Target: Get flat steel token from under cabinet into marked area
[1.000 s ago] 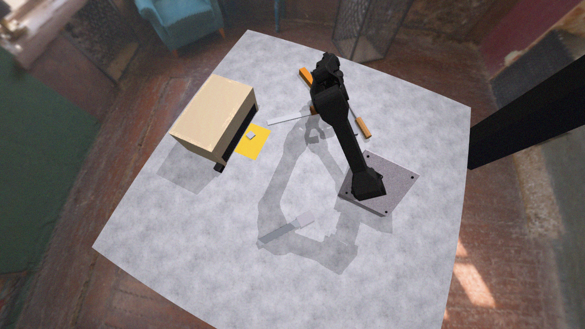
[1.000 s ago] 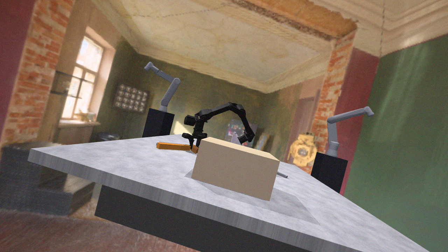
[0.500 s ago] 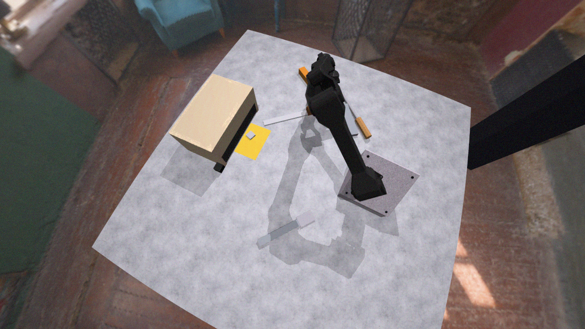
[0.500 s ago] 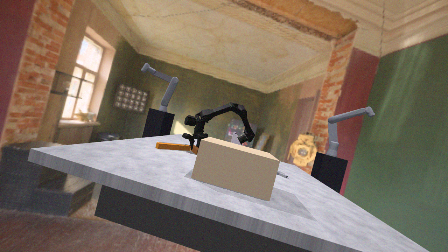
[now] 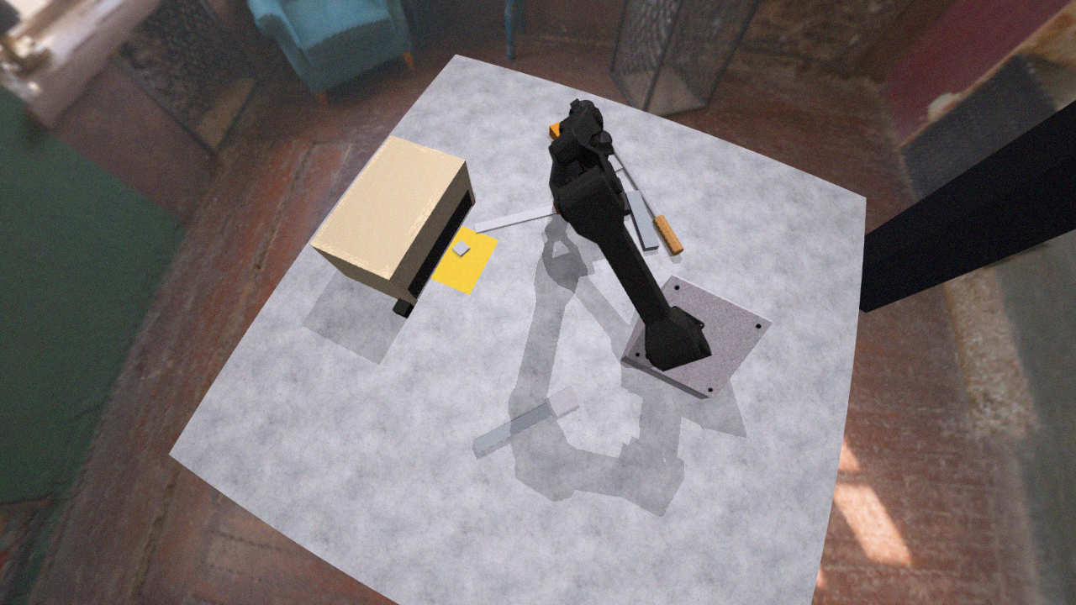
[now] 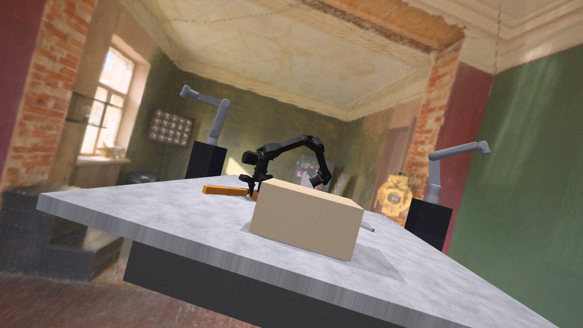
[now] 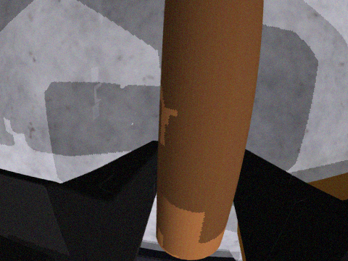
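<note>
The black-handled tool is 40 mm behind my gripper tip and 90 mm to the right of it. From my gripper tip the other things lie so: flat grey token: 180 mm ahead, 270 mm to the left; then grey bar: 140 mm behind, 30 mm to the right; then orange bar: 90 mm ahead, 110 mm to the right, 10 mm above.
</note>
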